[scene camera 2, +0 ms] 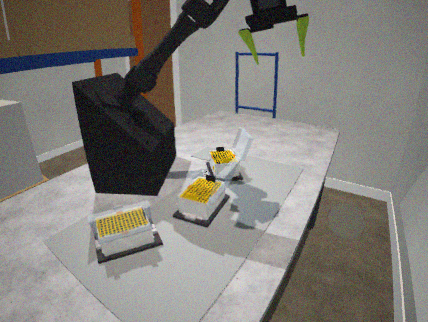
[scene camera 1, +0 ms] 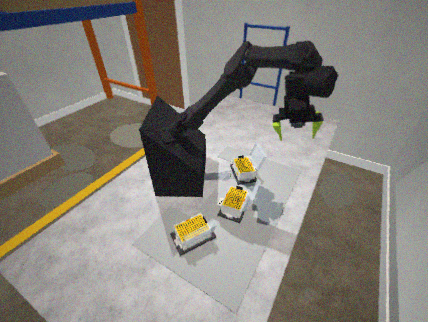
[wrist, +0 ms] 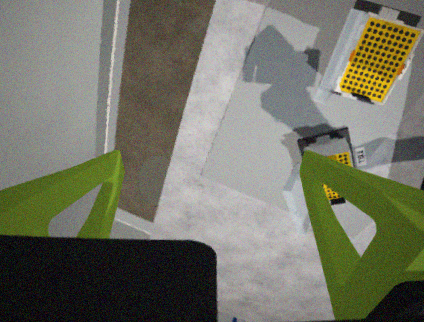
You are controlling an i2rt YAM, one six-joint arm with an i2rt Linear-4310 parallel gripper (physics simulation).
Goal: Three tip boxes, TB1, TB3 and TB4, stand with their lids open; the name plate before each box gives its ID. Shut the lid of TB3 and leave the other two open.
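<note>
Three white tip boxes with yellow racks stand with lids open. The far box has its clear lid raised; its name plate appears to read TB1. The middle box has its lid tilted back on the side away from the arm base. The near box is also open. I cannot read the plates of the middle and near boxes. My gripper is open and empty, high above the table, beyond the boxes.
The black arm base stands left of the boxes. The boxes stand on a grey mat. A blue frame stands behind the table. The arm's shadow lies beside the boxes.
</note>
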